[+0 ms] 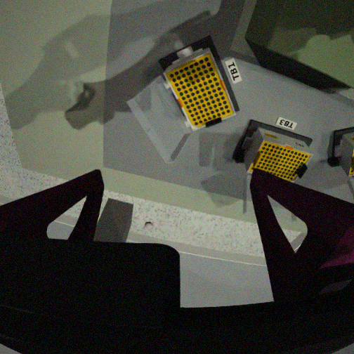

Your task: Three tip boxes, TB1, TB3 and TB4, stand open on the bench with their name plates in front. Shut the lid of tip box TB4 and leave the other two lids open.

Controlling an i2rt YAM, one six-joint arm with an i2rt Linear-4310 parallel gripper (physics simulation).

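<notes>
My gripper is open, with nothing between its wide-apart fingertips. Tip box TB1, with a yellow tip rack, stands turned at the upper middle. Its clear lid is open towards the lower left. Its name plate is at its right. Tip box TB3 stands right of centre, behind the right fingertip, which hides part of its open clear lid. Its name plate is above it. A third tip box, TB4 by elimination, is cut off by the right edge; its plate does not show and its lid is barely visible.
A tall dark green-walled container stands at the upper right, beyond the name plates. The boxes stand on a grey mat. A speckled strip runs below the mat, with a dark grey block near the left finger. The arm's shadow falls at the upper left.
</notes>
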